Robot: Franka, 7 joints.
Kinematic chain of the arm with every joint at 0, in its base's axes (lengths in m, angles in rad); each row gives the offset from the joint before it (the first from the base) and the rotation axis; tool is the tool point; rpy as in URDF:
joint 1: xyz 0 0 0.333 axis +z
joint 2: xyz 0 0 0 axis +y
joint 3: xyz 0 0 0.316 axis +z
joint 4: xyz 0.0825 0 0 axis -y
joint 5: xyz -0.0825 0 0.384 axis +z
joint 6: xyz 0 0 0 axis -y
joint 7: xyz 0.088 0 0 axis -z
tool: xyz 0 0 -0.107 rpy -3.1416 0 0
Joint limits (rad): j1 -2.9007..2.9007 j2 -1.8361..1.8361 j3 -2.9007..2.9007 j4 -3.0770..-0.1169 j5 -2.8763..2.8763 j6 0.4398..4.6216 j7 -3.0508..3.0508
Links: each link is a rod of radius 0.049 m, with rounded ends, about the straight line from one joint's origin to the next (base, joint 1, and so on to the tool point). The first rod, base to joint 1, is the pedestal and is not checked.
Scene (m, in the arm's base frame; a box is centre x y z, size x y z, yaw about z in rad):
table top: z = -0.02
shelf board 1: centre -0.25 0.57 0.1 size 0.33 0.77 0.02 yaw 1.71
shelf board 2: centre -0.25 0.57 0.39 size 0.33 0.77 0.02 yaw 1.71
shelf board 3: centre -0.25 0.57 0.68 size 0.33 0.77 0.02 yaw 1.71
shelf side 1: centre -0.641 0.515 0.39 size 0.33 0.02 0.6 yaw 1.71
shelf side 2: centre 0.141 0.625 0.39 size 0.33 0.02 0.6 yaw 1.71
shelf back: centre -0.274 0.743 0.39 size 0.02 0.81 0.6 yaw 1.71
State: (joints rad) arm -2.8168 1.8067 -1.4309 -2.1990 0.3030 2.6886 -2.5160
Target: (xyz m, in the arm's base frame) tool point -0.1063 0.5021 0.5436
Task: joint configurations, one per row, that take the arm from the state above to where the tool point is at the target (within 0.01 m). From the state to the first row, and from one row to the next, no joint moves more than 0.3 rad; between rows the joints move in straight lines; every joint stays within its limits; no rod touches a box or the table.
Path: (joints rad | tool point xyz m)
1: -2.5869 1.7282 -1.4041 -2.3577 0.3012 2.5870 -2.5160 | -0.2752 0.4355 0.2501
2: -2.3570 1.6497 -1.3772 -2.5163 0.2995 2.4854 -2.5160 | -0.2732 0.3636 0.2508
3: -2.1272 1.5712 -1.3504 -2.6750 0.2977 2.3837 -2.5160 | -0.2547 0.2967 0.2466
4: -1.8973 1.4927 -1.3235 -2.8337 0.2960 2.2821 -2.5160 | -0.2217 0.2389 0.2412
5: -2.0138 1.5608 -1.5477 -2.8487 0.3057 2.3374 -2.5160 | -0.1983 0.2755 0.3197
6: -2.1303 1.6290 -1.7720 -2.8637 0.3155 2.3927 -2.5160 | -0.1613 0.2924 0.3994
7: -2.2468 1.6971 -1.9962 -2.8787 0.3252 2.4480 -2.5160 | -0.1171 0.2869 0.4756
8: -2.3634 1.7653 -2.2205 -2.8937 0.3349 2.5033 -2.5160 | -0.0722 0.2589 0.5436
9: -2.5425 1.5687 -2.1220 -2.6880 0.3313 2.5655 -2.5160 | -0.0984 0.3406 0.5457
10: -2.7216 1.3722 -2.0235 -2.4823 0.3276 2.6277 -2.5160 | -0.1092 0.4247 0.5415
11: -2.9007 1.1757 -1.9251 -2.2766 0.3240 2.6899 -2.5160 | -0.1063 0.5021 0.5436

